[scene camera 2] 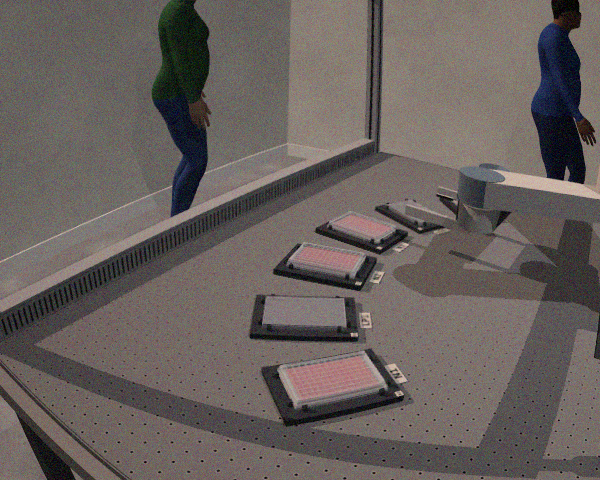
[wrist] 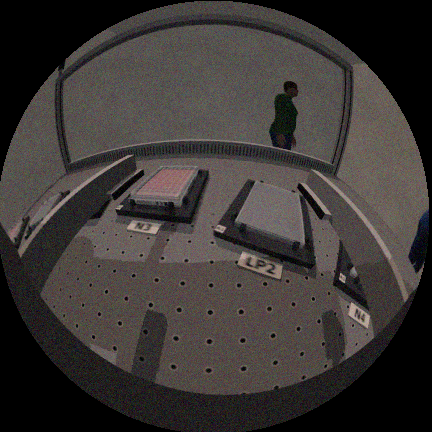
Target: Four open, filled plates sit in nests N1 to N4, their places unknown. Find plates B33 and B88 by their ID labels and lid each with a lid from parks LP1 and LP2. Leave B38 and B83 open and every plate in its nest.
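Frame: origin at the arm's base, x ahead, y left, z up, level; metres.
Where they show: gripper, fingertip midpoint: (scene camera 2: 423,199) (wrist: 220,164).
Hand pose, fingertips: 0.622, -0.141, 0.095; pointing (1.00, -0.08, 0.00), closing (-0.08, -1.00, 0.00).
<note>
After its pixels a point has its place, as x, y, z.
My gripper (scene camera 2: 423,201) {0.622, -0.141, 0.095} (wrist: 220,164) {0.622, -0.141, 0.095} is open and empty, on the inner side of park LP2, with its fingers spread towards it. The LP2 lid (scene camera 2: 400,204) {0.716, -0.240, 0.031} (wrist: 272,212) {0.648, -0.214, 0.031} lies flat, turned relative to the fingers. Open pink-filled plates sit in N1 (scene camera 2: 332,375) {0.516, 0.423, 0.038}, N2 (scene camera 2: 327,259) {0.702, 0.130, 0.037} and N3 (scene camera 2: 362,225) {0.723, -0.048, 0.038} (wrist: 167,185) {0.697, -0.067, 0.037}. The N3 plate's ID is too small to read. The LP1 lid (scene camera 2: 304,311) {0.643, 0.296, 0.031} lies flat in its park. The N4 nest (wrist: 350,280) {0.539, -0.295, 0.025} is mostly hidden behind the right finger in the wrist view and by the arm in the scene view. No plate ID is readable.
Tag N4 (wrist: 359,315) {0.493, -0.304, 0.015} stands by the right finger, and tag N3 (wrist: 144,227) {0.627, -0.053, 0.015} is at left. A slotted rail (scene camera 2: 200,217) {1.004, 0.145, 0.052} (wrist: 210,149) {1.004, -0.123, 0.027} runs behind the nests. People in green (scene camera 2: 182,60) (wrist: 285,115) and blue (scene camera 2: 557,75) stand beyond the table.
</note>
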